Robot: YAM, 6 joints.
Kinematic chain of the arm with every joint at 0, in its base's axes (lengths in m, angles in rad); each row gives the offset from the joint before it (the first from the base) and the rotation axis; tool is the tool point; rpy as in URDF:
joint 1: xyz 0 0 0.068 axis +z
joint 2: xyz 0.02 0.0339 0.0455 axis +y
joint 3: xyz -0.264 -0.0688 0 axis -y
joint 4: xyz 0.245 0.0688 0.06 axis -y
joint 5: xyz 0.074 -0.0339 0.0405 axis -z
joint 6: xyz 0.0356 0 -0.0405 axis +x
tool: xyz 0 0 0 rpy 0 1.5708 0
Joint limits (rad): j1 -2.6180..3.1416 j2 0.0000..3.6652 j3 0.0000..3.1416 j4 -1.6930..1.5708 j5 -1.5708..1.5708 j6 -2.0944..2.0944
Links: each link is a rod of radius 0.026 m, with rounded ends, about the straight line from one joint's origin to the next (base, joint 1, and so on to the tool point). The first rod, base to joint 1, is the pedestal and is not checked.
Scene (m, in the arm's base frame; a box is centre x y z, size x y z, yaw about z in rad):
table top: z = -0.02
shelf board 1: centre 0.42 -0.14 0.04 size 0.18 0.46 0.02 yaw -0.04
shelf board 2: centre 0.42 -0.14 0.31 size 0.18 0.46 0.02 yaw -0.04
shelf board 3: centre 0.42 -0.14 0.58 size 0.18 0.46 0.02 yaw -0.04
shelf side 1: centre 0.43 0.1 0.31 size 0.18 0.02 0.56 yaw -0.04
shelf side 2: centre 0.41 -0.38 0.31 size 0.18 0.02 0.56 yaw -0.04
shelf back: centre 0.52 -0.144 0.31 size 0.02 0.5 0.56 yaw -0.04
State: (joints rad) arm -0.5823 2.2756 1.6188 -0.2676 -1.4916 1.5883
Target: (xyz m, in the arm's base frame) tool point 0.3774 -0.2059 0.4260
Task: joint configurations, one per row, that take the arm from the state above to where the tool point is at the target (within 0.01 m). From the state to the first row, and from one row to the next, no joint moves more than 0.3 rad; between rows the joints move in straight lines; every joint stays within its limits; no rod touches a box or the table.
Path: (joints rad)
1: -0.7050 2.1151 1.3916 -0.3681 -1.5122 1.5883
2: -0.8278 1.9545 1.1643 -0.4686 -1.5329 1.5883
3: -0.9505 1.7940 0.9371 -0.5691 -1.5535 1.5883
4: -0.8856 1.6356 1.2348 -0.4756 -1.5599 1.5883
5: -0.8206 1.4771 1.5325 -0.3822 -1.5662 1.5883
6: -0.7013 1.6988 1.7540 -0.2764 -1.5236 1.5883
7: -0.5820 1.9204 1.9755 -0.1706 -1.4809 1.5883

